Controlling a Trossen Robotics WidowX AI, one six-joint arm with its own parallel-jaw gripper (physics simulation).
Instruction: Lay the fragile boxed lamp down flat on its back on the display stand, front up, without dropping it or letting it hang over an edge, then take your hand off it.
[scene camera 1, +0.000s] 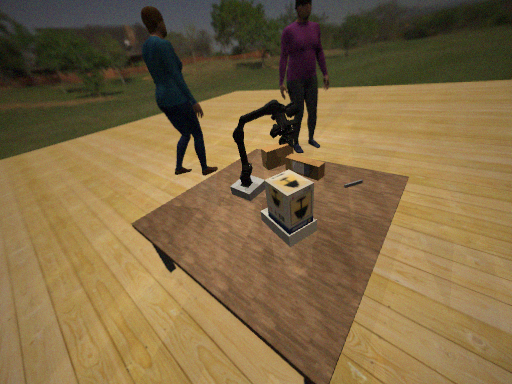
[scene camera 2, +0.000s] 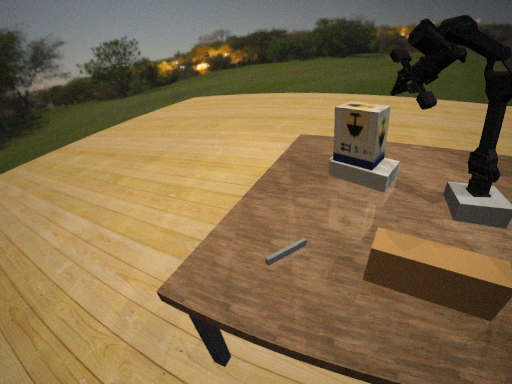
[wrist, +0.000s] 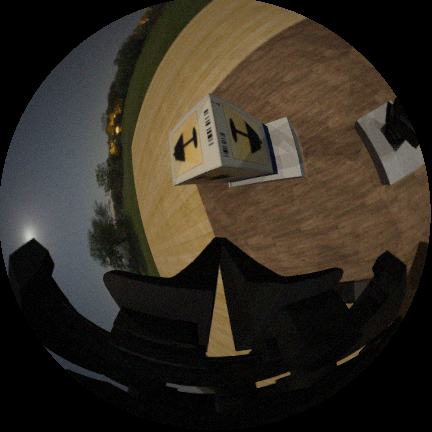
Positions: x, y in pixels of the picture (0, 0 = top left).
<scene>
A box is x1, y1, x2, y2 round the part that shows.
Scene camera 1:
boxed lamp: 290, 197 [264, 169, 313, 234], on a display stand
</scene>
